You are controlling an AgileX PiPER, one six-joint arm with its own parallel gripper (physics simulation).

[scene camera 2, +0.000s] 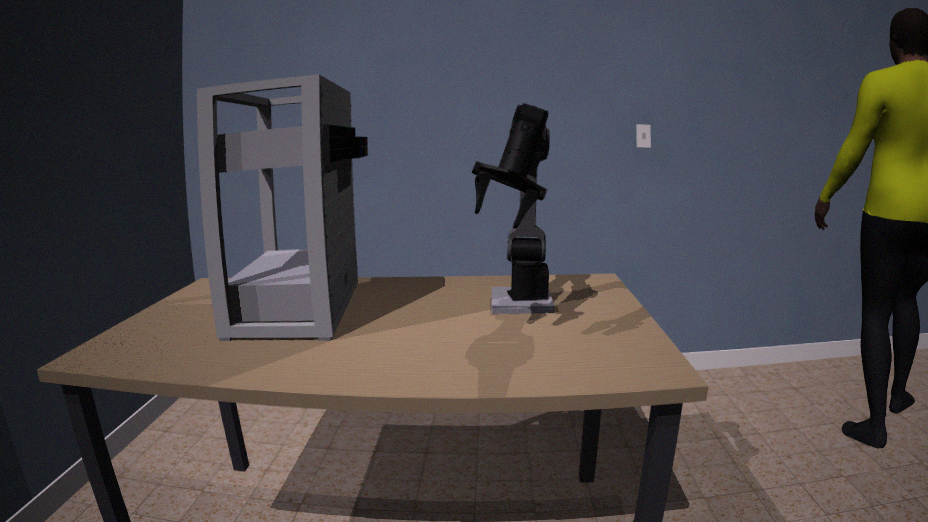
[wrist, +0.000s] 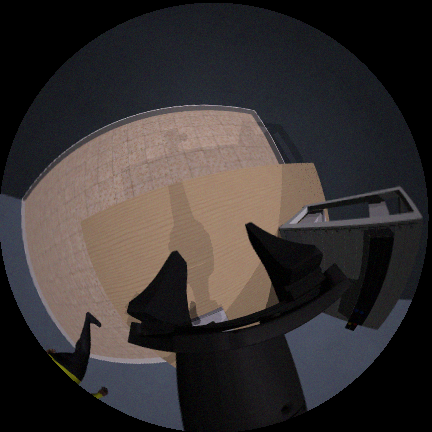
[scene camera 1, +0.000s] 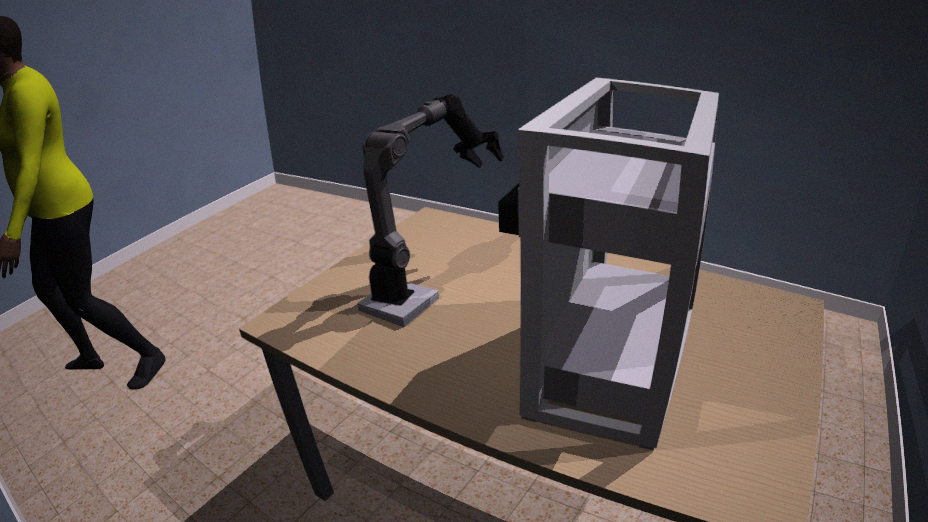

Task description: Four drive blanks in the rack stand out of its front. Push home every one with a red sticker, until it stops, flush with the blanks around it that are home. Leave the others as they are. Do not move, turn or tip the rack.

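The grey rack [scene camera 1: 533,279] [scene camera 2: 314,214] [wrist: 350,223] stands upright on the table. A black unit [scene camera 1: 510,214] [scene camera 2: 341,144] [wrist: 378,262] sticks out of the upper part of its front, with a narrower part standing out further at one end. Tiny coloured dots show near that end in the wrist view. Single blanks and red stickers cannot be told apart in this dark, oblique view. My gripper [scene camera 1: 489,160] [scene camera 2: 497,218] [wrist: 212,245] is open and empty, its fingers pointing down. It hangs above the table on the front side of the rack, apart from the rack and the black unit.
The arm's base plate [scene camera 1: 415,307] [scene camera 2: 523,303] [wrist: 212,316] is on the table [scene camera 1: 467,285] [scene camera 2: 402,363] [wrist: 145,225], away from the rack. A person in a yellow top [scene camera 1: 48,149] [scene camera 2: 895,142] is on the floor beyond the table. Dark and blue walls stand around.
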